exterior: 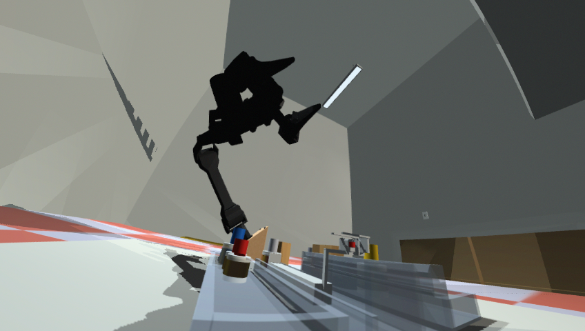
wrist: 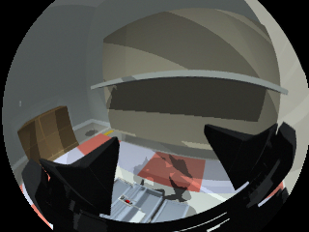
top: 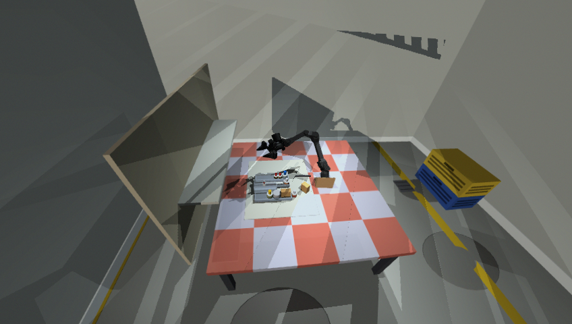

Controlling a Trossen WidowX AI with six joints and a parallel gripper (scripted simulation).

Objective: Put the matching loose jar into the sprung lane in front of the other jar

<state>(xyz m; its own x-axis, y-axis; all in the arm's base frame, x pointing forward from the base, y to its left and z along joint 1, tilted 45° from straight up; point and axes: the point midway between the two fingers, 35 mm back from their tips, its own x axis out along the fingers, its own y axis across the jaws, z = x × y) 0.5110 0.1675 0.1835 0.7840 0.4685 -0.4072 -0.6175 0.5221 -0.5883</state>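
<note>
Now: the brown box 260 mm below my gripper tip, 210 mm behind it and 160 mm to the left of it. Round my gripper tip: grey lane rack: 280 mm below, 80 mm to the left, 70 mm behind; then tall panel: 400 mm ahead, 100 mm to the left, 100 mm above.
</note>
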